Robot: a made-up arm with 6 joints. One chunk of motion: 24 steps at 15 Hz.
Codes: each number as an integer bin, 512 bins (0 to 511) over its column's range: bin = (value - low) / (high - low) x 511, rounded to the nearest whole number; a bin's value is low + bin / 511 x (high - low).
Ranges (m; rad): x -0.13..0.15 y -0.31..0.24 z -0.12..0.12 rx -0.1..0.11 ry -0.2..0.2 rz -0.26..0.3
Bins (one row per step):
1: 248 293 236 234 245 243
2: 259 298 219 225 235 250
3: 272 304 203 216 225 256
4: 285 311 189 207 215 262
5: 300 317 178 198 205 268
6: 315 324 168 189 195 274
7: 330 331 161 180 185 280
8: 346 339 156 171 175 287
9: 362 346 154 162 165 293
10: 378 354 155 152 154 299
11: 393 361 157 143 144 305
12: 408 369 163 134 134 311
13: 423 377 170 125 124 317
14: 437 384 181 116 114 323
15: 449 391 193 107 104 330
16: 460 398 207 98 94 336
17: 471 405 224 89 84 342
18: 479 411 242 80 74 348
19: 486 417 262 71 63 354
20: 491 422 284 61 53 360
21: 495 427 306 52 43 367
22: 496 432 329 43 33 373
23: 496 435 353 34 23 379
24: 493 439 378 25 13 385
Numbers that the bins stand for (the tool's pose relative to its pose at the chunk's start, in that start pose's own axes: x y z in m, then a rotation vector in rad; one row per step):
1: 0.0059 0.0054 -0.0092 -0.0038 -0.0082 0.0063
2: 0.0119 0.0107 -0.0171 -0.0075 -0.0160 0.0140
3: 0.0190 0.0172 -0.0247 -0.0112 -0.0239 0.0205
4: 0.0262 0.0247 -0.0312 -0.0149 -0.0317 0.0271
5: 0.0344 0.0312 -0.0364 -0.0186 -0.0395 0.0337
6: 0.0426 0.0387 -0.0411 -0.0223 -0.0474 0.0403
7: 0.0508 0.0463 -0.0444 -0.0260 -0.0552 0.0468
8: 0.0596 0.0549 -0.0467 -0.0297 -0.0630 0.0545
9: 0.0684 0.0624 -0.0477 -0.0334 -0.0708 0.0611
10: 0.0771 0.0710 -0.0472 -0.0375 -0.0795 0.0677
11: 0.0853 0.0786 -0.0463 -0.0412 -0.0873 0.0742
12: 0.0936 0.0872 -0.0434 -0.0449 -0.0951 0.0808
13: 0.1018 0.0958 -0.0402 -0.0486 -0.1029 0.0874
14: 0.1095 0.1033 -0.0350 -0.0523 -0.1108 0.0940
15: 0.1160 0.1108 -0.0294 -0.0560 -0.1186 0.1016
16: 0.1221 0.1184 -0.0228 -0.0597 -0.1264 0.1082
17: 0.1281 0.1259 -0.0148 -0.0634 -0.1342 0.1148
18: 0.1325 0.1324 -0.0063 -0.0671 -0.1421 0.1214
19: 0.1363 0.1388 0.0031 -0.0708 -0.1507 0.1279
20: 0.1390 0.1442 0.0134 -0.0749 -0.1585 0.1345
21: 0.1412 0.1496 0.0237 -0.0786 -0.1663 0.1422
22: 0.1418 0.1550 0.0345 -0.0823 -0.1742 0.1488
23: 0.1418 0.1582 0.0458 -0.0860 -0.1820 0.1553
24: 0.1401 0.1625 0.0575 -0.0897 -0.1898 0.1619

